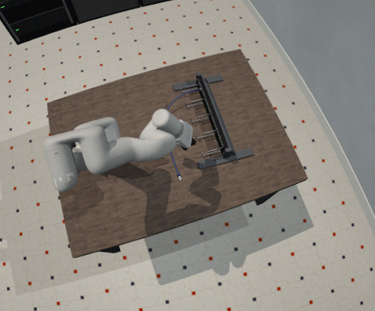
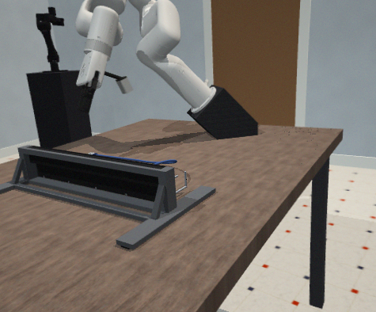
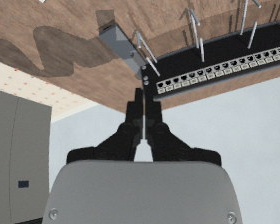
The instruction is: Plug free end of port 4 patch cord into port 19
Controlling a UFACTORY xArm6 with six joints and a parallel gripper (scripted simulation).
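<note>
My gripper is now 18 cm above the plug, 10 cm past it and 7 cm to the left of it.
</note>
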